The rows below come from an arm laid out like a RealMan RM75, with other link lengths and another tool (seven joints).
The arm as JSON. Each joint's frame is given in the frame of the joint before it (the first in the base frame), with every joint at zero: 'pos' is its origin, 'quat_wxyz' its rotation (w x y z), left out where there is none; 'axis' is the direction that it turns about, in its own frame. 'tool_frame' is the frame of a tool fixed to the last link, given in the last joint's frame.
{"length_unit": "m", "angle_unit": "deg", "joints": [
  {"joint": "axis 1", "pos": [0.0, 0.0, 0.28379], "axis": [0.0, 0.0, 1.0]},
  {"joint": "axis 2", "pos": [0.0, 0.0, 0.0], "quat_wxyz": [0.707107, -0.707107, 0.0, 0.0], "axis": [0.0, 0.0, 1.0]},
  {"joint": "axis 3", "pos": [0.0, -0.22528, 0.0], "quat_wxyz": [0.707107, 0.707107, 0.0, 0.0], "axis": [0.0, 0.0, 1.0]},
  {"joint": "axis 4", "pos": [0.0, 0.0, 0.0], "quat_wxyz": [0.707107, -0.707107, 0.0, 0.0], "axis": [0.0, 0.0, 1.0]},
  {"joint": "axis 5", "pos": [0.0, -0.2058, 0.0], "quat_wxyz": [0.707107, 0.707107, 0.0, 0.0], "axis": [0.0, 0.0, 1.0]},
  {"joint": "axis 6", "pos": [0.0, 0.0, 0.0], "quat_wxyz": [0.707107, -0.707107, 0.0, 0.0], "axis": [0.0, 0.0, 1.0]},
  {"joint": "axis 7", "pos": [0.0, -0.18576, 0.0], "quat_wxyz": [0.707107, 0.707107, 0.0, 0.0], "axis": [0.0, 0.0, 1.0]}
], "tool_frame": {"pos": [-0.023, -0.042, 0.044], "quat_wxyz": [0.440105, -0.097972, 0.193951, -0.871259]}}
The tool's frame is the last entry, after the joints.
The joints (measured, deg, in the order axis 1, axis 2, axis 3, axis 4, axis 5, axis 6, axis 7), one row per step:
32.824, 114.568, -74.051, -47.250, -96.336, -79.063, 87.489
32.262, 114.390, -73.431, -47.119, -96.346, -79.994, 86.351
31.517, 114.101, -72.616, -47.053, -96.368, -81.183, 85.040
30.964, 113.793, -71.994, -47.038, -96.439, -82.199, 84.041
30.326, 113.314, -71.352, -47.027, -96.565, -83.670, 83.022
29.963, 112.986, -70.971, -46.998, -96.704, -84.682, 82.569
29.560, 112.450, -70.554, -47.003, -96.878, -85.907, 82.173
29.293, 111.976, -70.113, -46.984, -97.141, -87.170, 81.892
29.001, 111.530, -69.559, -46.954, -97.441, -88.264, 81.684
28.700, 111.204, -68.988, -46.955, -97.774, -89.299, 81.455
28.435, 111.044, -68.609, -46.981, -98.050, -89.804, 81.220
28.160, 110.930, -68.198, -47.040, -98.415, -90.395, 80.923
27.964, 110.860, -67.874, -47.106, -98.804, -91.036, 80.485
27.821, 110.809, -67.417, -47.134, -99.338, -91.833, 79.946
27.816, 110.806, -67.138, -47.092, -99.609, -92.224, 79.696
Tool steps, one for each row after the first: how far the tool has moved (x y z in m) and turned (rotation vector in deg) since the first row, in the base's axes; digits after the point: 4 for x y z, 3 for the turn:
0.0033, -0.0026, 0.0026, 0.063, 0.168, 0.470
0.0075, -0.0057, 0.0067, 0.207, 0.364, 0.997
0.0109, -0.0082, 0.0102, 0.279, 0.419, 1.496
0.0150, -0.0123, 0.0143, 0.050, 0.413, 2.106
0.0177, -0.0152, 0.0166, -0.267, 0.384, 2.382
0.0213, -0.0184, 0.0201, -0.657, 0.231, 2.663
0.0240, -0.0215, 0.0231, -1.173, 0.096, 2.958
0.0273, -0.0240, 0.0265, -1.506, -0.033, 3.041
0.0301, -0.0265, 0.0293, -1.821, -0.101, 3.132
0.0325, -0.0279, 0.0310, -1.876, -0.218, 3.156
0.0347, -0.0298, 0.0323, -1.996, -0.351, 3.273
0.0360, -0.0321, 0.0331, -2.210, -0.509, 3.653
0.0373, -0.0347, 0.0339, -2.495, -0.681, 4.149
0.0377, -0.0357, 0.0343, -2.634, -0.716, 4.376

